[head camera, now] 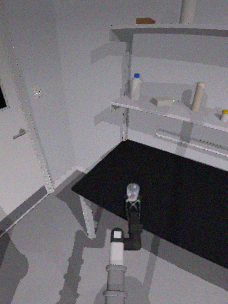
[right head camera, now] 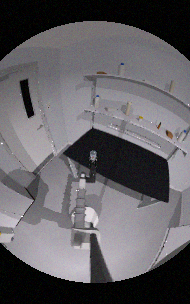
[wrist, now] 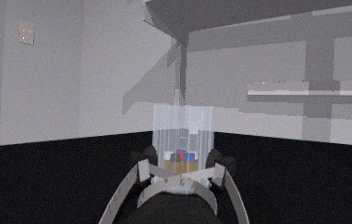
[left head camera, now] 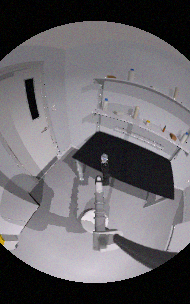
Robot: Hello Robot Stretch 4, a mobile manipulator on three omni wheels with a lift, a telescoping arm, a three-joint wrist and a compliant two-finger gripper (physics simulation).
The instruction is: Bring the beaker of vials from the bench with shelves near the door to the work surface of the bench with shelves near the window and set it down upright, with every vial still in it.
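Note:
The clear beaker (head camera: 132, 190) (left head camera: 104, 157) (right head camera: 93, 154) (wrist: 183, 130) is upright over the left part of the black bench top (head camera: 175, 200) (left head camera: 140, 160) (right head camera: 135, 165) (wrist: 60, 175). Whether its base touches the top is hard to tell. Several vials (wrist: 181, 162) with white, dark, red and blue caps sit low inside it. My gripper (head camera: 133, 200) (wrist: 182, 159) is shut on the beaker, one dark finger pad against each side near its lower part. I cannot identify the bench near the window in these views.
Above the bench, shelves (head camera: 150, 111) (left head camera: 135, 121) hold bottles and small boxes; a shelf corner (wrist: 155, 15) overhangs beyond the beaker. The door (head camera: 17, 150) (left head camera: 32, 117) is at the left. A white cabinet (left head camera: 17, 212) stands at the lower left.

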